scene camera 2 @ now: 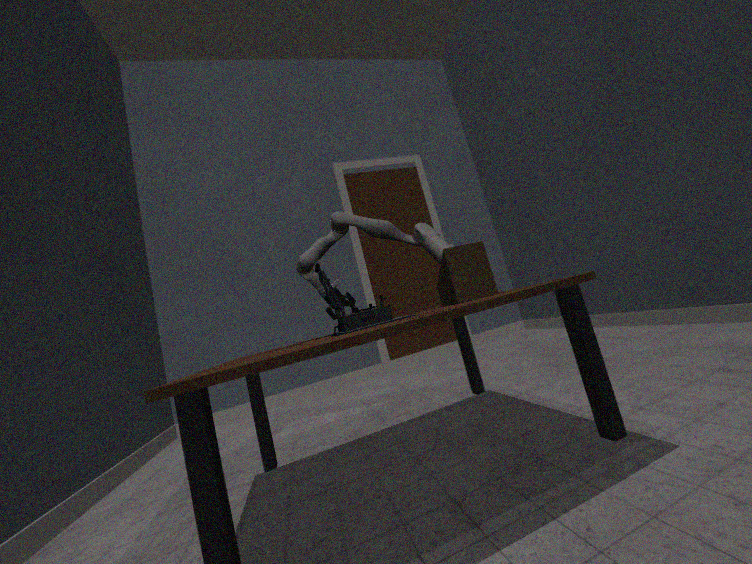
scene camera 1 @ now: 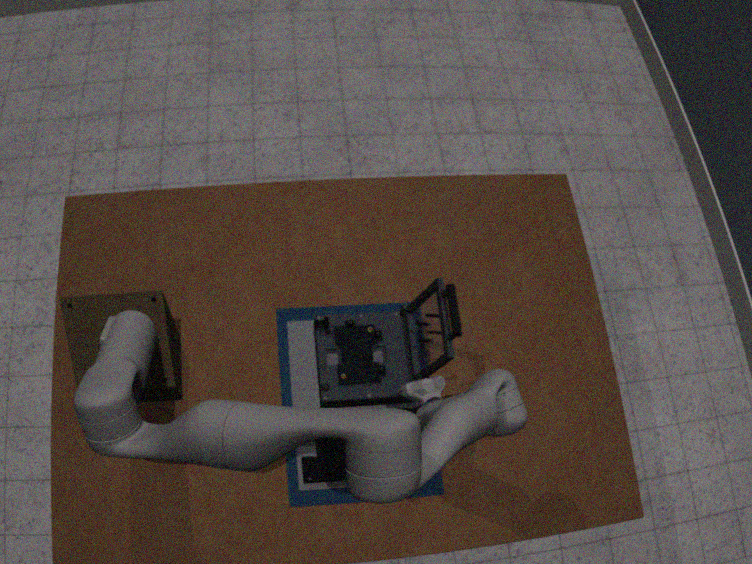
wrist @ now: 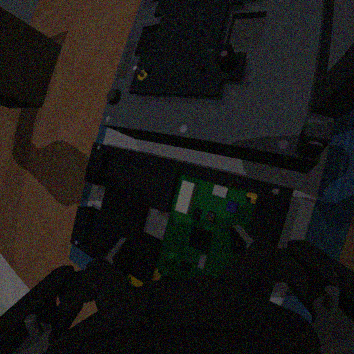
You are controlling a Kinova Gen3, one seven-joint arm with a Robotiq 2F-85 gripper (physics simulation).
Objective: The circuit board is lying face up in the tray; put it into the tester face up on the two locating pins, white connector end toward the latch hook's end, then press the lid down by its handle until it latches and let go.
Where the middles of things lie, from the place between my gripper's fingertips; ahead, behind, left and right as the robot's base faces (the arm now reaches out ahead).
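With the green circuit board [wrist: 196,241] in sight, I find my gripper 30 mm above it. The tester lid [scene camera 1: 429,336] is 140 mm above my hand, 170 mm to the left of it and 80 mm ahead of it, while the black pin plate [scene camera 1: 358,367] is 20 mm above my hand, 170 mm to the left of it and 40 mm behind it.
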